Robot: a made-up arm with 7 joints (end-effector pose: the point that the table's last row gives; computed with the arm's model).
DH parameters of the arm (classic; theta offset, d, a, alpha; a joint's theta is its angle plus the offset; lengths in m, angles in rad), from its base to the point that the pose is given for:
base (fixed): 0 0.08 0 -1.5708
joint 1: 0 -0.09 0.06 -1.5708
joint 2: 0 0.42 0.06 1.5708
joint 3: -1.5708 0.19 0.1 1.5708
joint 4: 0 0.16 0.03 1.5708
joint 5: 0 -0.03 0.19 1.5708
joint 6: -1.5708 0.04 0 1.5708
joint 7: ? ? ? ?
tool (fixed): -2.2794 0.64 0 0
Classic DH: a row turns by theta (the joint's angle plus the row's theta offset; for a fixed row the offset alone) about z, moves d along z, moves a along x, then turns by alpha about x.
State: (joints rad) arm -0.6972 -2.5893 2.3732 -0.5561 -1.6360 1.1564 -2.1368
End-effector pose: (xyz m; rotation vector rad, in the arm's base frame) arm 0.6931 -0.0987 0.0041 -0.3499 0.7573 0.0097
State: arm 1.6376 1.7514 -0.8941 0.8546 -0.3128 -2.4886 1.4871
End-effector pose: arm -0.9043 -0.3523 -0.2055 1.4550 0.1393 -1.7736
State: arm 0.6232 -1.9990 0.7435 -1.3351 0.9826 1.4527 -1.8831
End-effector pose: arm 0.1294 -0.4567 -0.5722 2.5079 -0.7364 0.3331
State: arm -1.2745 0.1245 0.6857 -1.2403 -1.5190 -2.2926 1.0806
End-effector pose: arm -0.1795 0.2409 0.4645 -0.5870 -1.1882 0.2774
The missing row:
joint 7: -0.7086 0 -0.0922 3.1416
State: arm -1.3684 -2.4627 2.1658 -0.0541 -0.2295 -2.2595 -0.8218
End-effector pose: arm 0.2170 -0.6313 -0.4002 1.0949 -1.3093 0.5682
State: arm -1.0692 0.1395 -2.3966 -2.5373 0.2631 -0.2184 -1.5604
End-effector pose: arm 0.4945 -0.6334 0.4377 0.7611 0.6474 -1.3436
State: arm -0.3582 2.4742 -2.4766 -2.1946 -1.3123 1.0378 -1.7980
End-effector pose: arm 0.2959 -0.3675 0.3099 0.1790 -0.4185 1.5053
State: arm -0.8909 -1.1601 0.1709 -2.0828 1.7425 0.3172 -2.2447
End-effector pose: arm -0.1938 -0.8043 -0.4770 0.1467 -2.3768 1.1443
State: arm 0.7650 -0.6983 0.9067 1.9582 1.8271 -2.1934 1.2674
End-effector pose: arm -0.6178 -0.2966 -0.2657 1.0486 -1.9554 -0.0944
